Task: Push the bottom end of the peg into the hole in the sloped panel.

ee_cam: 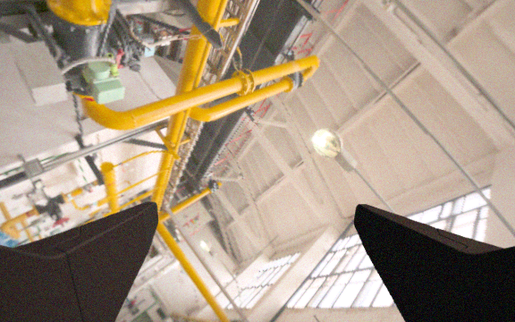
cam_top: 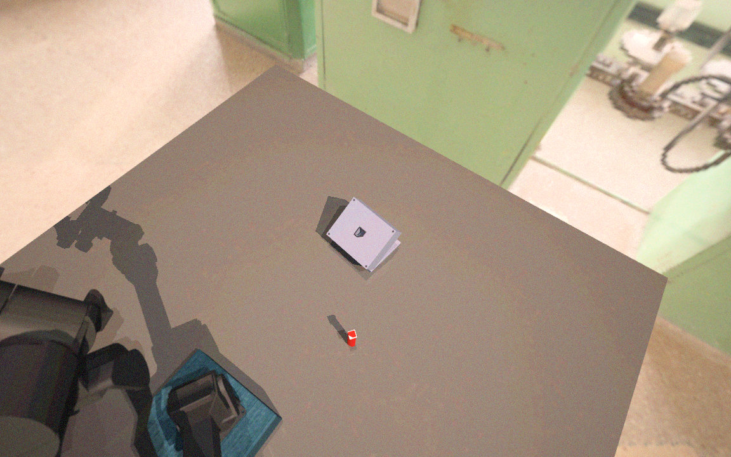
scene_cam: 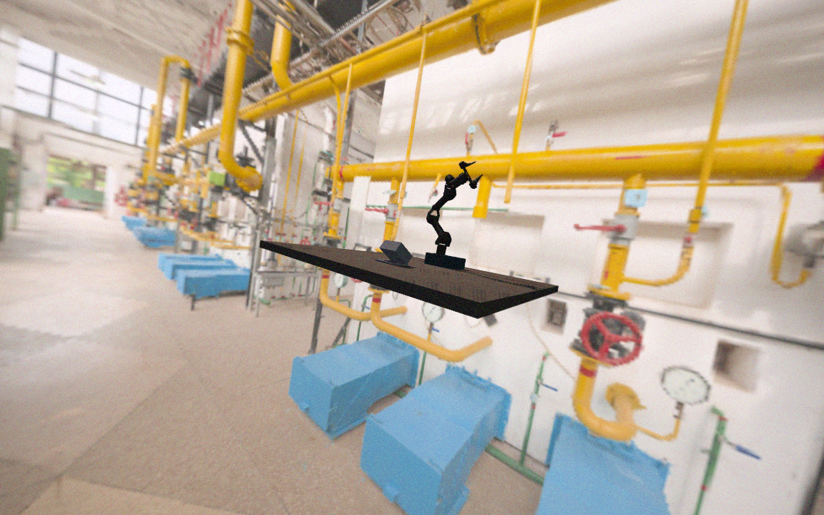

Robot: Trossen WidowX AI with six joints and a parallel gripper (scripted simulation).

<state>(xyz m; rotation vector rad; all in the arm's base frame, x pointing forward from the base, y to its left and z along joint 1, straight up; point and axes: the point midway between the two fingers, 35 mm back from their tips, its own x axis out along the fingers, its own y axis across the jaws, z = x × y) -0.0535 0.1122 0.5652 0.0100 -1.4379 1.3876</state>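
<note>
The red square peg lies 61 cm below my gripper tip, 32 cm ahead of it and 23 cm to the right of it. Also, from my gripper tip: sloped panel 60 cm below, 53 cm ahead, 10 cm to the right.
</note>
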